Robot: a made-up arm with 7 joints.
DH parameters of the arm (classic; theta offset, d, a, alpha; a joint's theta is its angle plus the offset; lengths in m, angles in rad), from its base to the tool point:
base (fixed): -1.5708 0.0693 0 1.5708
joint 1: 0 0.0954 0.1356 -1.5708
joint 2: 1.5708 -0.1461 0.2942 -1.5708
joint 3: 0 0.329 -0.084 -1.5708
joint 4: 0 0.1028 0.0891 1.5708
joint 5: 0 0.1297 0.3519 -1.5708
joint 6: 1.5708 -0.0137 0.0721 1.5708
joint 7: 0 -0.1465 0.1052 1.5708
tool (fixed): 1.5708 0.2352 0 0
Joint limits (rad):
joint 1: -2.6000..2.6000
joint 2: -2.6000..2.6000
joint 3: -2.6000..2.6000
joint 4: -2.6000..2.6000
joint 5: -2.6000..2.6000
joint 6: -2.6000..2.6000
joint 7: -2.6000..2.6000
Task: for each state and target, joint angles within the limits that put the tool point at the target. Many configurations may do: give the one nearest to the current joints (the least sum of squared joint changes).
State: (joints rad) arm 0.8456 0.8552 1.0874 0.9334 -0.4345 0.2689 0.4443
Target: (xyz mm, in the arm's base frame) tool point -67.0 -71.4 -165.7
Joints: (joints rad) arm 1.3453 1.0598 1.1152 0.6520 -0.1721 0.3795 0.7290
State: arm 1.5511 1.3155 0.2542 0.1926 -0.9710 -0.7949 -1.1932
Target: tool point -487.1 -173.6 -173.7
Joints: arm 1.9294 1.3839 0.3300 0.2280 -0.9038 -0.7108 -1.5467
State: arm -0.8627 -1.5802 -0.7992 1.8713 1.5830 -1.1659 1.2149
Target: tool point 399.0 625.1 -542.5
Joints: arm -1.1923 -1.2645 -0.4633 1.8947 1.7428 -0.9136 1.2960
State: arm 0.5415 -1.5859 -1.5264 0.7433 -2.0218 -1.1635 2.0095
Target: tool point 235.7 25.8 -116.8
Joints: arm 0.4038 -1.5405 -1.2857 0.7953 -2.0873 -1.4466 1.9135
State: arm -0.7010 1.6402 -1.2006 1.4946 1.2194 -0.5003 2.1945
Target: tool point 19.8 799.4 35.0
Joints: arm -0.6530 1.1715 -1.2527 1.4507 1.0335 -0.7005 2.0474
